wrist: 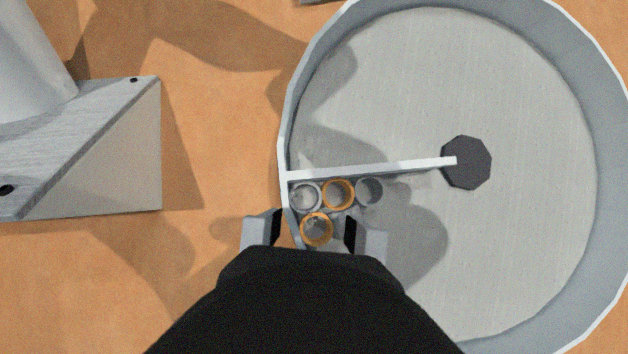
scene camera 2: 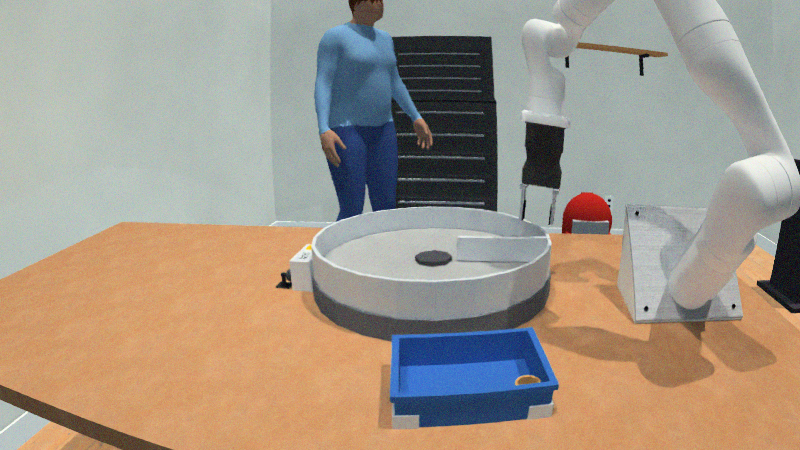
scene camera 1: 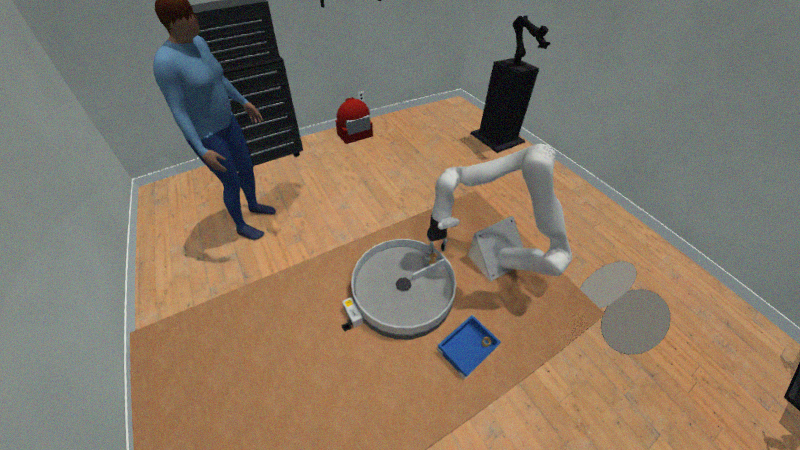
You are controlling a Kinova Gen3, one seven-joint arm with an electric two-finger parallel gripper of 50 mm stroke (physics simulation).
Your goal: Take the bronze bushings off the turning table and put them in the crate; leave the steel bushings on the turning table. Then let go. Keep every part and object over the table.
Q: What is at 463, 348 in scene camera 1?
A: A blue crate.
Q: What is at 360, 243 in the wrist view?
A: My gripper.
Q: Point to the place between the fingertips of my gripper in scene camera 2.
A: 536, 221
